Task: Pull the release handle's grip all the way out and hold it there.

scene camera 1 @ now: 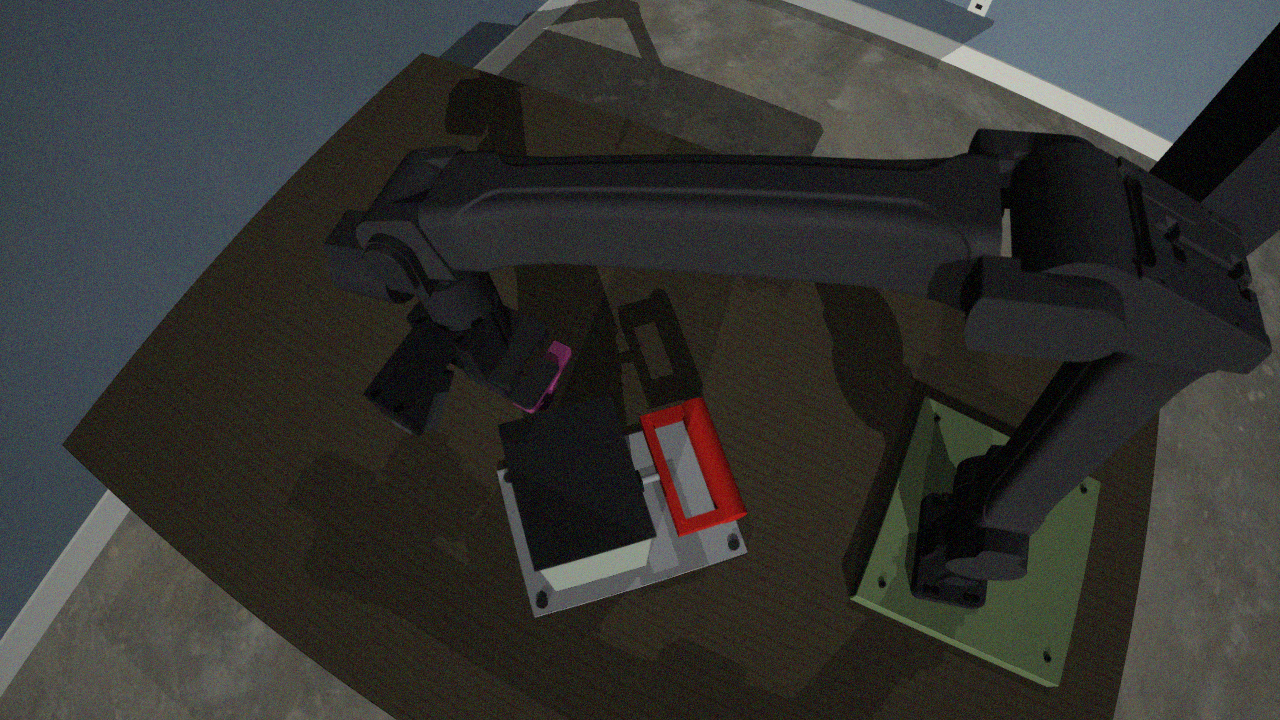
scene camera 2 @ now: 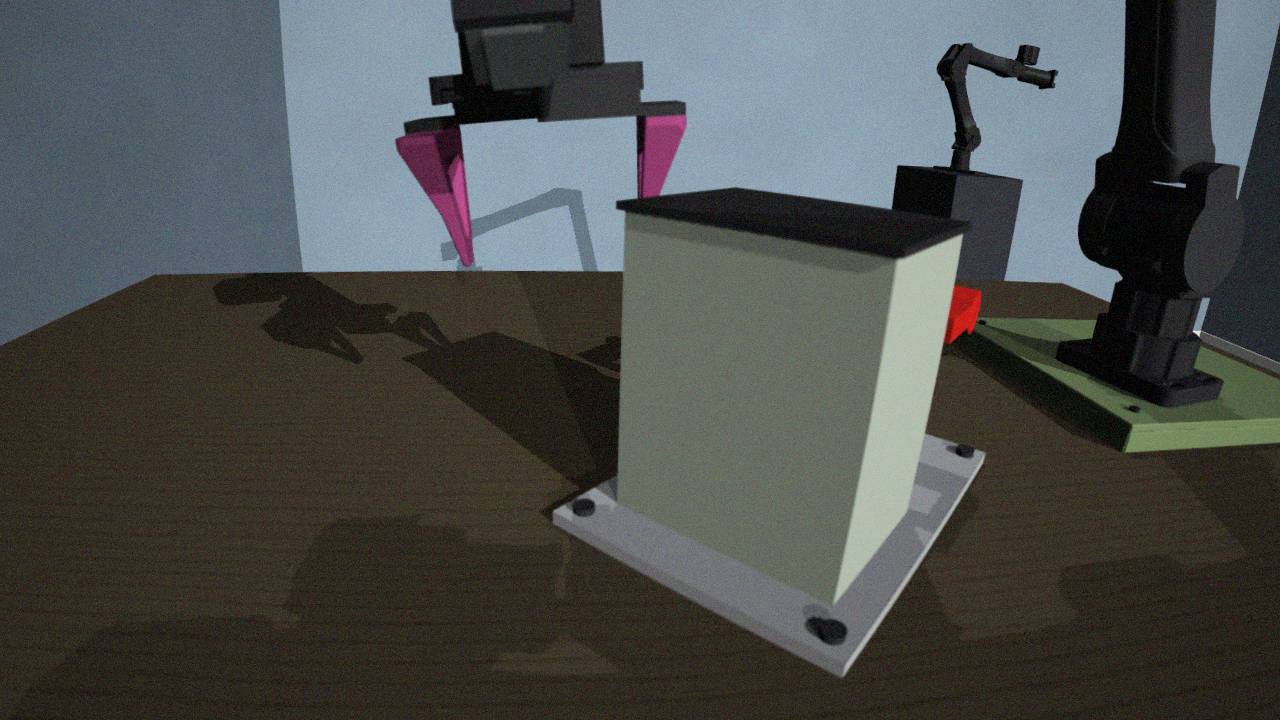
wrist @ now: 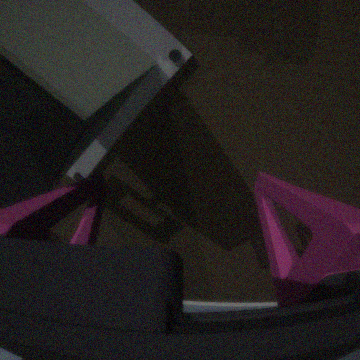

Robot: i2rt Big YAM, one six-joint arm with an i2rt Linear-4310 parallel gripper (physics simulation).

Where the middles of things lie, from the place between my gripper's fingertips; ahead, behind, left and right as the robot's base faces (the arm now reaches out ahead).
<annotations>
The red release handle grip [scene camera 1: 726, 498] is 17 cm behind my hand, 4 cm to the left of it and 3 cm below it. From my hand the other things lie so: grey base plate [scene camera 2: 831, 637]: 13 cm below, 13 cm behind, 6 cm to the left.
</annotations>
